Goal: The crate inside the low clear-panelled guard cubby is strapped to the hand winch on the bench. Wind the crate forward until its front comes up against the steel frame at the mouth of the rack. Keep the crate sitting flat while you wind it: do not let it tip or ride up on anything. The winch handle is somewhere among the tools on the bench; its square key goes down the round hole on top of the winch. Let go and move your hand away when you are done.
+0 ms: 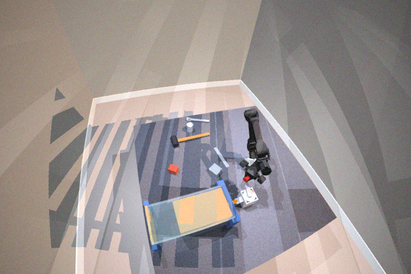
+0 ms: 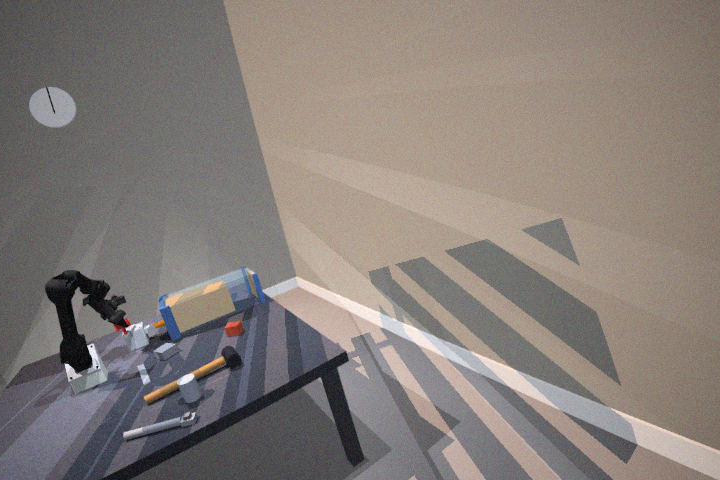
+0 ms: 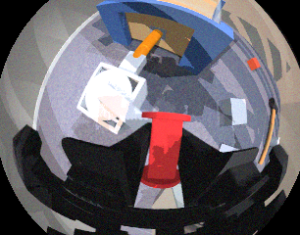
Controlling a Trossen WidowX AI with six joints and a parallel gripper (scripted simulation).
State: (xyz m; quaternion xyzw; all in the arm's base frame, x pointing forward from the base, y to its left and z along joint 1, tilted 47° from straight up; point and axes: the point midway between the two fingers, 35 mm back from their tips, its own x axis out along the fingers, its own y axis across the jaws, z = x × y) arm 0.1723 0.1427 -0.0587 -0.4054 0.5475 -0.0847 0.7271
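My gripper tip is now 30 mm to the right of the winch handle, 30 mm above it and 10 mm past it. The rest, counted from my gripper tip: red knob: 20 mm behind; blue frame: 170 mm ahead, 80 mm to the left, 20 mm below; winch: 100 mm below, 80 mm to the left, 10 mm behind.
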